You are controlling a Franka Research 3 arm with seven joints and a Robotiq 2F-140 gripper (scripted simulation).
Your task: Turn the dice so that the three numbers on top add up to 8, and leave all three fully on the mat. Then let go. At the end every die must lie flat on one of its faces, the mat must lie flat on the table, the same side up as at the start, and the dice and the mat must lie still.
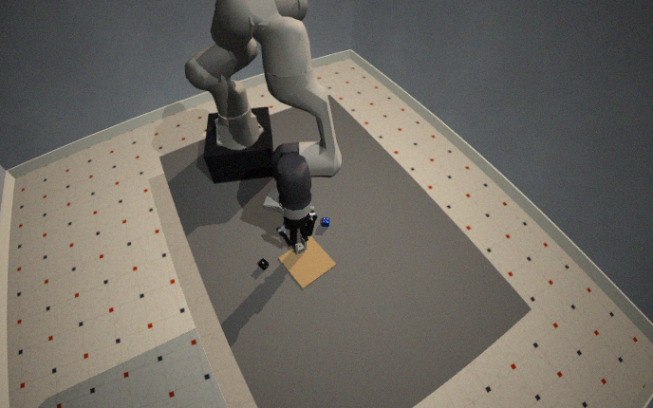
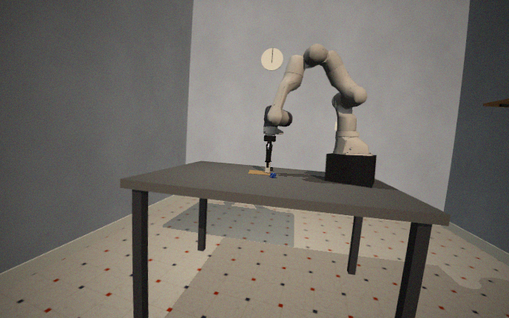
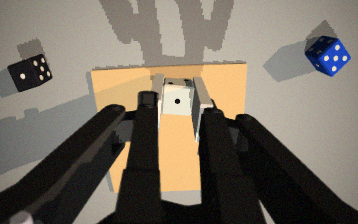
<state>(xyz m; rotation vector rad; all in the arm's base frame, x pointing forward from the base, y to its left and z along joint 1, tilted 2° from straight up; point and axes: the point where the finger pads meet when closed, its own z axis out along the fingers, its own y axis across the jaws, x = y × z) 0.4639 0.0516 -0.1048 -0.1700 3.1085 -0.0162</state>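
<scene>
My hand is 2 cm above the white die. Also, from my hand: blue die: 13 cm to the left, 6 cm behind, 3 cm below; then black die: 13 cm to the right, 3 cm below, 1 cm ahead; then tan mat: 5 cm ahead, 4 cm below, 1 cm to the left.
</scene>
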